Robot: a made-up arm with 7 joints. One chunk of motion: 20 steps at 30 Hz.
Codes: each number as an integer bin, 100 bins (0 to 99) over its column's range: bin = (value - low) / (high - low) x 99, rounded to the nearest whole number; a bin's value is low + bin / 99 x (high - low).
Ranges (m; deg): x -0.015..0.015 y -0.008..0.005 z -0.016..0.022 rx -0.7..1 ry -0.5..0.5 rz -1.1..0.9
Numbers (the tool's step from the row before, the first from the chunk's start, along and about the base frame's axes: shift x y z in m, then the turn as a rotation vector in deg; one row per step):
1: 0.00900 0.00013 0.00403 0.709 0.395 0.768
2: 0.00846 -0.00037 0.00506 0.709 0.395 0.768
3: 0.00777 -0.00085 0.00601 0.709 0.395 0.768
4: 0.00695 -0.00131 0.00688 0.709 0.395 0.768
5: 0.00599 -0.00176 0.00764 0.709 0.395 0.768
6: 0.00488 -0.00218 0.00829 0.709 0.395 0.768
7: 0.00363 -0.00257 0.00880 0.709 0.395 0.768
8: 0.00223 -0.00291 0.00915 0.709 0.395 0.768
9: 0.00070 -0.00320 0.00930 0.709 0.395 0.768
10: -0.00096 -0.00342 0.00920 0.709 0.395 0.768
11: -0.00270 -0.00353 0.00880 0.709 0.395 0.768
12: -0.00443 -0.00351 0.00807 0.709 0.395 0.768
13: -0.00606 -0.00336 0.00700 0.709 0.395 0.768
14: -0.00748 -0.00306 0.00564 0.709 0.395 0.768
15: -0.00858 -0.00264 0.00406 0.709 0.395 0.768
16: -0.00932 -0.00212 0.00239 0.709 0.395 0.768
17: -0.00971 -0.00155 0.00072 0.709 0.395 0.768
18: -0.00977 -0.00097 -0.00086 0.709 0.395 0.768
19: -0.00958 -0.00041 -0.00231 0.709 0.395 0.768
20: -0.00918 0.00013 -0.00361 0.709 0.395 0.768
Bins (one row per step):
1: 79 62 52 82 89 92
2: 77 58 55 82 89 92
3: 75 54 57 82 89 92
4: 72 51 60 82 89 92
5: 69 48 62 82 89 92
6: 66 44 63 82 89 92
7: 61 41 65 82 89 92
8: 57 39 66 82 89 92
9: 52 37 66 82 89 92
10: 46 35 66 82 89 92
11: 41 34 65 82 89 92
12: 35 34 63 82 89 92
13: 30 35 60 82 89 92
14: 25 38 56 82 89 92
15: 21 41 52 82 89 92
16: 19 45 48 82 89 92
17: 17 49 44 82 89 92
18: 17 54 39 82 89 92
19: 18 58 36 82 89 92
20: 19 62 32 82 89 92

